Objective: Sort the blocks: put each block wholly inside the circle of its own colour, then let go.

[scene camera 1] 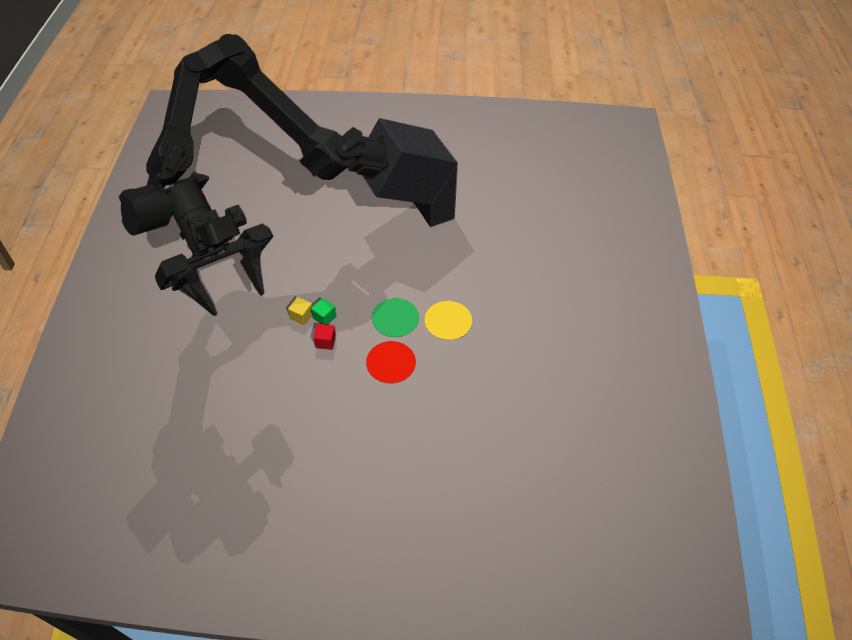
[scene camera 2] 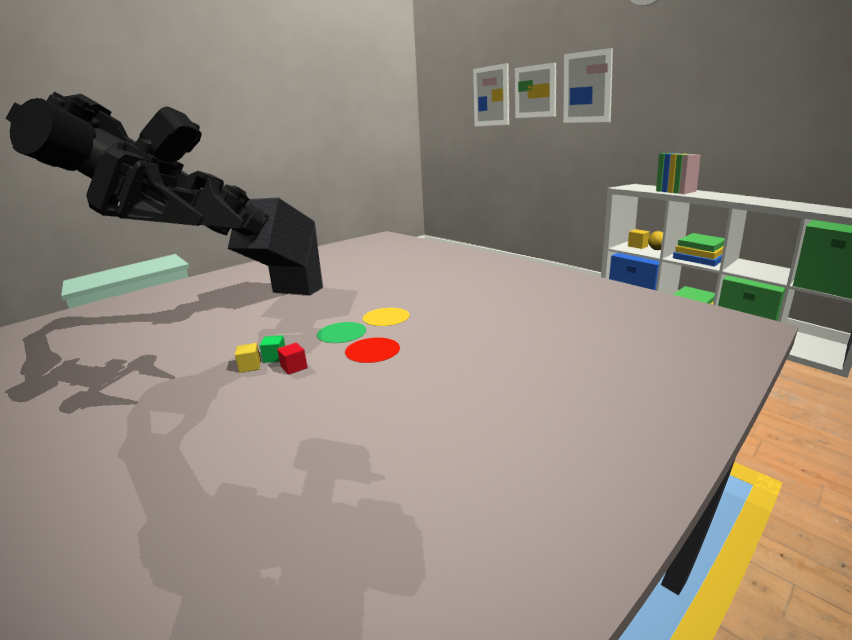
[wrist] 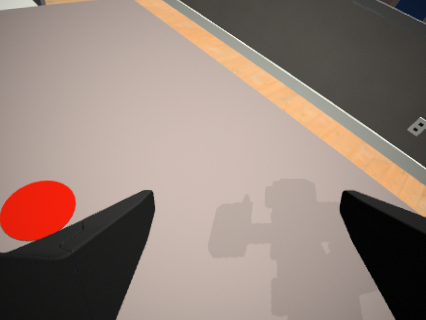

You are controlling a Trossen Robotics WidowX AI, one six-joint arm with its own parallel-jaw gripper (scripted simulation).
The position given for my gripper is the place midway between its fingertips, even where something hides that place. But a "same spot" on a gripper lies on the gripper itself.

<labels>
My gripper shows in scene camera 1, in scene camera 2 [223, 223] and in the wrist view. The same spot on my gripper: [wrist: 92, 262] is [scene camera 1: 251, 267]. The same spot on a green circle: [scene camera 1: 395, 317] is [scene camera 2: 341, 331].
</labels>
